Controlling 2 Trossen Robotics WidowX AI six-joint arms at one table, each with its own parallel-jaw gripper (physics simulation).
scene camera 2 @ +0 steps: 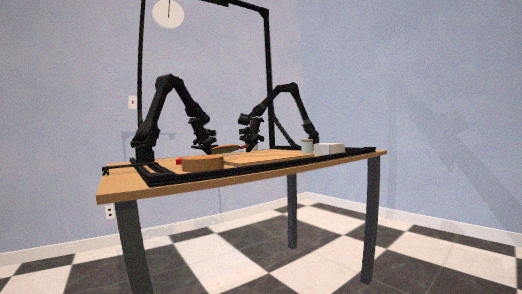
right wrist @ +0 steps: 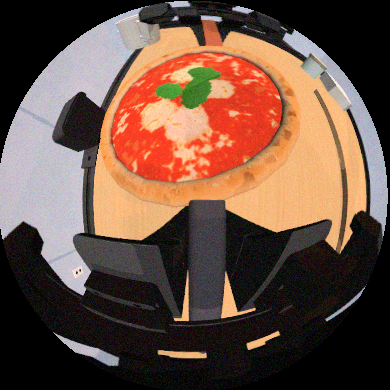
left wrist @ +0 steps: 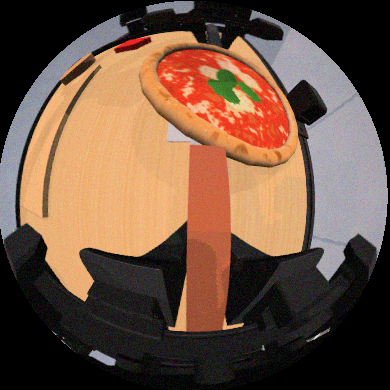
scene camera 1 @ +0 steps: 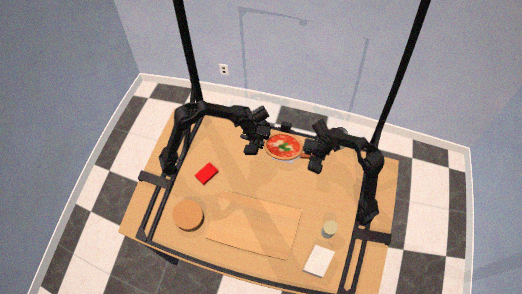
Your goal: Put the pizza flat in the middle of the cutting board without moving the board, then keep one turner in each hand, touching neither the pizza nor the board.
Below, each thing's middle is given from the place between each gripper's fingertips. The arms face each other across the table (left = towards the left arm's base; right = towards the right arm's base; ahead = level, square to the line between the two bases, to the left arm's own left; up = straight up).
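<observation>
Left gripper: 6 cm to the left of brown-handled turner (left wrist: 208, 204), 3 cm below. From left hand: cutting board (scene camera 2: 245, 160) 16 cm to the right, 37 cm ahead; black-handled turner (right wrist: 206, 218) 22 cm to the right, 2 cm behind, 3 cm above; pizza (scene camera 1: 283, 146) 14 cm to the right, 3 cm behind, 3 cm above.
From right hand: cutting board 70 mm to the left, 380 mm ahead; pizza 100 mm to the left, 20 mm behind, 20 mm above; brown-handled turner 20 mm ahead, 180 mm to the left, 30 mm above; black-handled turner 10 mm to the left, 30 mm above.
</observation>
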